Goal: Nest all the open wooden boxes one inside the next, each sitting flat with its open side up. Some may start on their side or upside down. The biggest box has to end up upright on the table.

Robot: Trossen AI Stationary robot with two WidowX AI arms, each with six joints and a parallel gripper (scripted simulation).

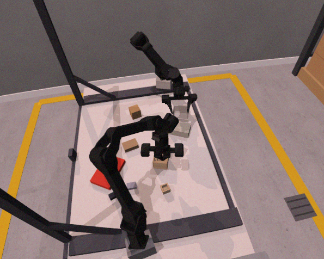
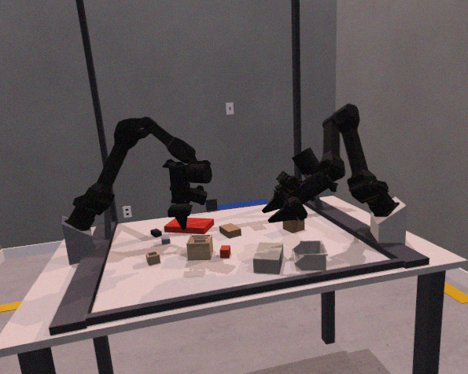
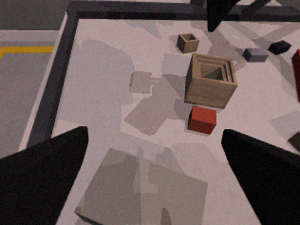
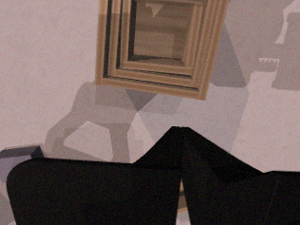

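My left hand is 10 mm short of the grey open box, 90 mm to the right of it and 140 mm above it. Round my left hand: grey closed block (20 mm to the right, 150 mm below); red cube (70 mm behind, 160 mm to the right, 160 mm below); brown cube (280 mm behind, 90 mm to the left, 140 mm below).
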